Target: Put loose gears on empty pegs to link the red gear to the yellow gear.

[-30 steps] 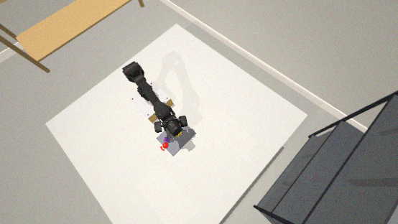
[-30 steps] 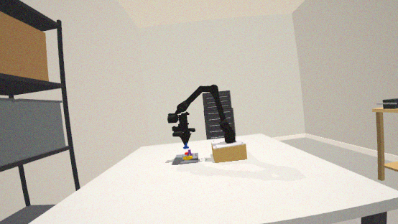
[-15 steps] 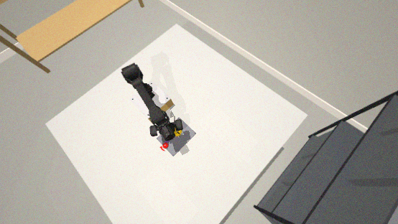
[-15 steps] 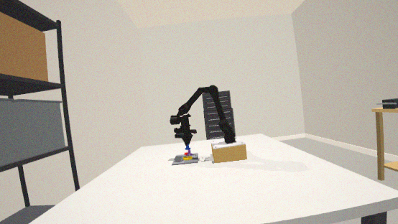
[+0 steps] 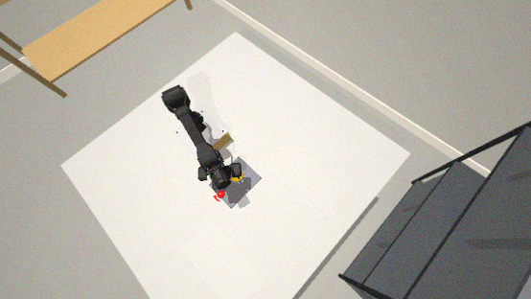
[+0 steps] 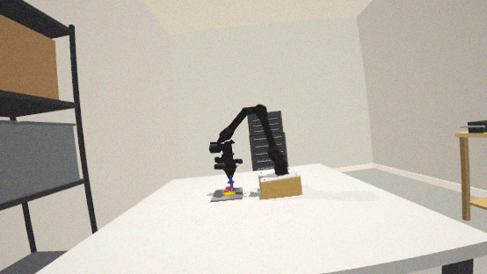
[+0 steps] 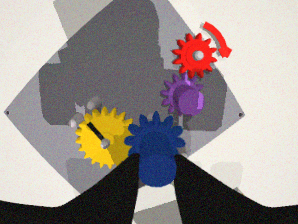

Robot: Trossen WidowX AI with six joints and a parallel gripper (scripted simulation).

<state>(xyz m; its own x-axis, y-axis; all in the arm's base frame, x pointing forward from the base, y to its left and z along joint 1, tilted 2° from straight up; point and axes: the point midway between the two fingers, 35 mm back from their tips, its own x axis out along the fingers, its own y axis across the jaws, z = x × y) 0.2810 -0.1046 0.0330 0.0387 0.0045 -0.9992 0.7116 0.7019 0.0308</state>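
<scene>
The blue gear lies 10 mm below my gripper tip. From my gripper tip the other things lie so: purple gear (60 mm below, 40 mm to the right); then red gear (70 mm to the right, 70 mm below, 20 mm ahead); then yellow gear (70 mm below, 50 mm to the left, 20 mm ahead).
</scene>
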